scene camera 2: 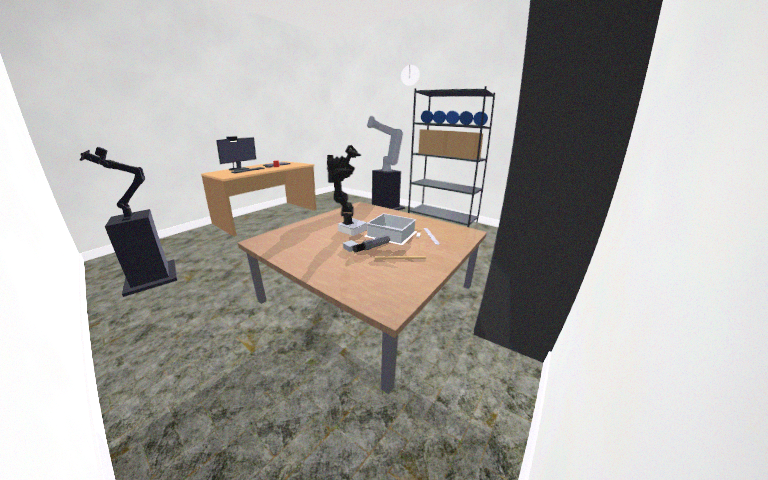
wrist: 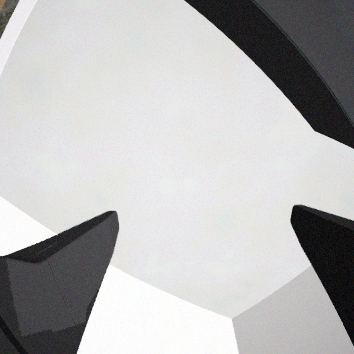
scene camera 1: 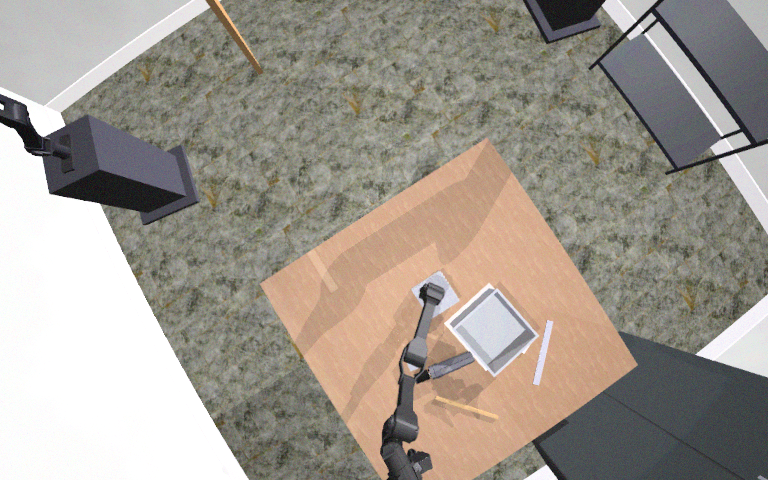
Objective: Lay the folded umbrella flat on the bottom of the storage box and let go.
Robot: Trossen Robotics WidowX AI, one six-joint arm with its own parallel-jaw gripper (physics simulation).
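Frame: origin at the arm's base, x left, y back, z up, level; metres.
Seen in the pictures: gripper, fingertip midpoint: [scene camera 2: 356, 162] [wrist: 206, 217]; arm's base at its link origin: [scene camera 2: 348, 223] [scene camera 1: 428, 292].
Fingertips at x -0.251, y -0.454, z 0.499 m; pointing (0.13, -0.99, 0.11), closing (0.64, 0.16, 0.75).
Offsets run from my fingertips to a thing's top centre. Level surfaces: height alone.
The folded umbrella @[dx +0.195, dy +0.112, dz -0.497 m] [scene camera 1: 451, 365] [scene camera 2: 376, 243] is dark grey with a black end. It lies outside the storage box on the table, its grey end close to the box wall and its black end beside a small pale block @[dx +0.084, dy +0.189, dz -0.520 m] [scene camera 2: 349, 245]. The storage box @[dx +0.451, dy +0.199, dz -0.459 m] [scene camera 1: 512, 349] [scene camera 2: 381, 231] is light grey, open-topped and upright; no umbrella shows inside it. My gripper [wrist: 206, 217] is open and empty, with its two black fingertips far apart against pale walls in the wrist view. The arm is raised high above the table, away from the umbrella and the box.
The arm's pale base plate [scene camera 1: 447, 298] [scene camera 2: 351, 228] stands beside the box on the wooden table @[dz -0.556 m] [scene camera 1: 526, 254] [scene camera 2: 317, 266]. A yellow stick @[dx +0.228, dy -0.107, dz -0.544 m] [scene camera 1: 466, 407] [scene camera 2: 399, 258] lies near the umbrella. A white strip @[dx +0.648, dy -0.008, dz -0.553 m] [scene camera 1: 542, 352] [scene camera 2: 431, 236] lies across the box from the umbrella.
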